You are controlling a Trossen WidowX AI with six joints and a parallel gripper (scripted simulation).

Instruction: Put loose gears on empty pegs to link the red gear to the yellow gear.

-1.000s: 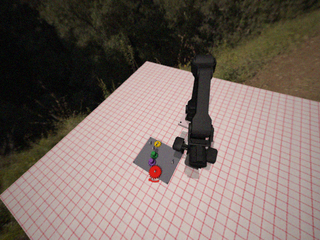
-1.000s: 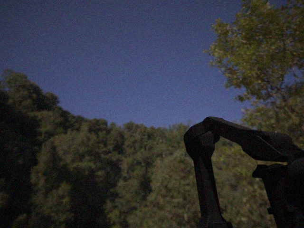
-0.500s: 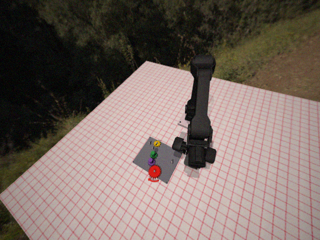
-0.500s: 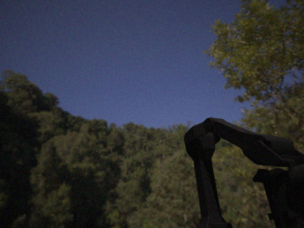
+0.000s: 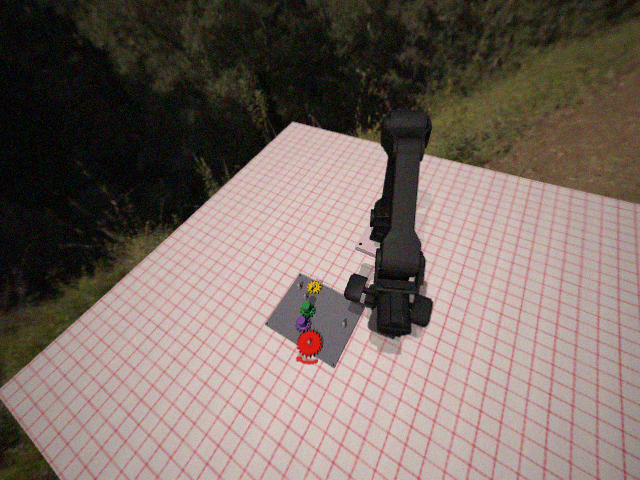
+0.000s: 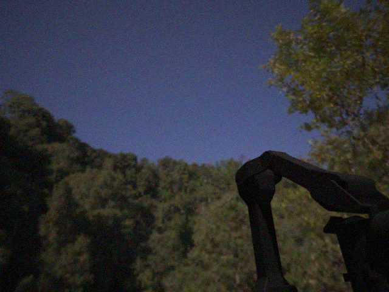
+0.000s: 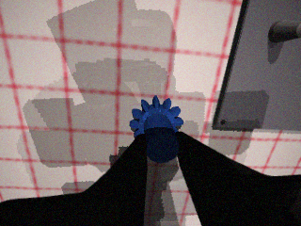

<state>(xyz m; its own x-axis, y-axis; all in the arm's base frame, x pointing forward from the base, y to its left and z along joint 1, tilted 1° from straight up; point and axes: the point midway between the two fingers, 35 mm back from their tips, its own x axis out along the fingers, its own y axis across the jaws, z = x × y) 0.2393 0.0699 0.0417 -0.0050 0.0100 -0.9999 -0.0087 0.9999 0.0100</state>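
Now: the green gear 6 cm ahead of my gripper tip and 18 cm to the right of it. Round my gripper tip: yellow gear 19 cm to the right, 1 cm below; then blue gear 1 cm below; then red gear 14 cm ahead, 14 cm to the right, 1 cm below.
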